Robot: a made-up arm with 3 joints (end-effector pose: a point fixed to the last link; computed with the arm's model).
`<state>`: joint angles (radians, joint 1 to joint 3).
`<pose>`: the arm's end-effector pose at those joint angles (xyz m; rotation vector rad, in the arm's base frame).
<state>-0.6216 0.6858 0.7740</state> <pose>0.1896 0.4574 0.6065 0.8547 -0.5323 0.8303</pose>
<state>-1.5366 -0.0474 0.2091</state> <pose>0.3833 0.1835 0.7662 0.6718 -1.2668 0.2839</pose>
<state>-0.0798 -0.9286 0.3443</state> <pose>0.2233 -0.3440 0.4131 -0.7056 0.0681 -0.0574</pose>
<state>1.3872 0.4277 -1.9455</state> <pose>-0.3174 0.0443 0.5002 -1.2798 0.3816 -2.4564</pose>
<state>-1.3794 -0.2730 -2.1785</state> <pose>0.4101 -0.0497 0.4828 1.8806 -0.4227 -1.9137</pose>
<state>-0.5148 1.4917 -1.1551</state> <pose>0.0758 0.5134 0.7370 1.6935 0.9182 -0.6930</pose>
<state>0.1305 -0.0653 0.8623</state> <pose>0.1175 0.0816 0.2345 0.0828 0.3381 0.5038</pose>
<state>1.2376 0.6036 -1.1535</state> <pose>-0.2347 0.1018 0.3410 -0.4538 0.9020 -1.9703</pose>
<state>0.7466 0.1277 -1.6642</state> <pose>-0.1736 -0.1057 0.3335 -0.5118 0.2125 -2.1015</pose>
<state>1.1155 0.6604 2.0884</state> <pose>-0.1445 0.3670 0.4129 1.0067 0.6579 1.1739</pose>
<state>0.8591 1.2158 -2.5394</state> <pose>-0.0637 0.4469 0.4669 0.5012 -0.9917 2.5817</pose>
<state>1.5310 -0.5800 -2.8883</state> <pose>-0.1882 -0.2601 0.8166 -1.6643 -1.4140 -1.7968</pose>
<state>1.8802 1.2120 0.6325</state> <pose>-0.0549 0.3761 0.2424 0.6956 1.2051 -1.0468</pose>
